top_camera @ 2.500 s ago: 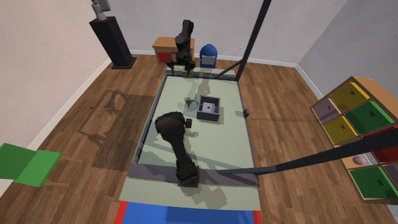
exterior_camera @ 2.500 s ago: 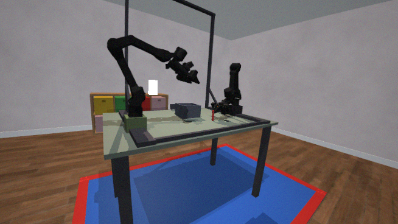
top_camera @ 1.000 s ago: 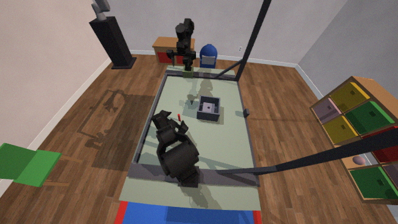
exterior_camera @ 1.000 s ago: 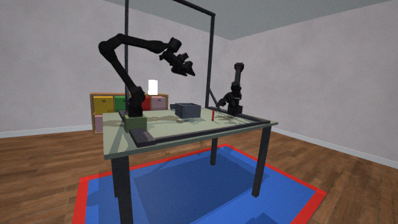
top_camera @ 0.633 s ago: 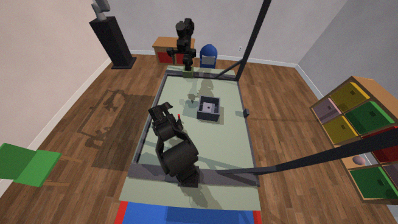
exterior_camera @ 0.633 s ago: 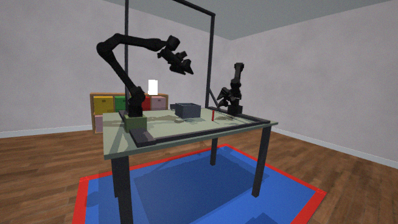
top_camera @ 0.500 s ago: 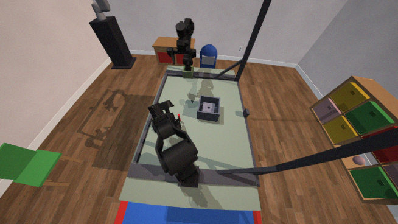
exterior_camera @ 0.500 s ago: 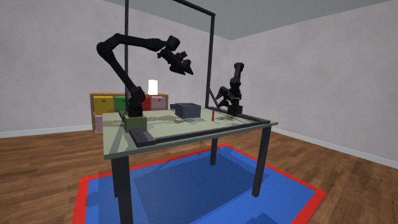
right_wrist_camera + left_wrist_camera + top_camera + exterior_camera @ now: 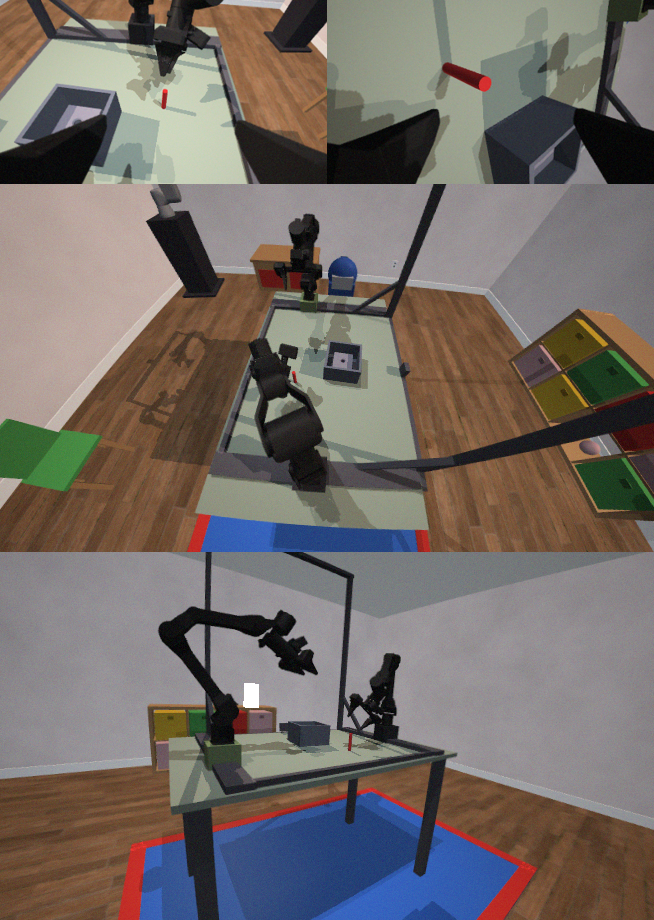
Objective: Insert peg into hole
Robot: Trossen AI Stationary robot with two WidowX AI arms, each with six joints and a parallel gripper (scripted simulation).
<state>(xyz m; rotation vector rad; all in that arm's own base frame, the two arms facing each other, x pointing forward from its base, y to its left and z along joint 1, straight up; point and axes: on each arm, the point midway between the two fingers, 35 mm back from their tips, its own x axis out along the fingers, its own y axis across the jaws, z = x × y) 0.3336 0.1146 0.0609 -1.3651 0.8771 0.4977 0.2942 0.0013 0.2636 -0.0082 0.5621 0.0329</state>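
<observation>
The red peg is 10 mm behind my left hand, 40 mm to the right of it and 110 mm below it. The rest, counted from my left hand: pale plate 230 mm behind, 110 mm to the right, 110 mm below; then box 230 mm behind, 110 mm to the right, 130 mm below.
</observation>
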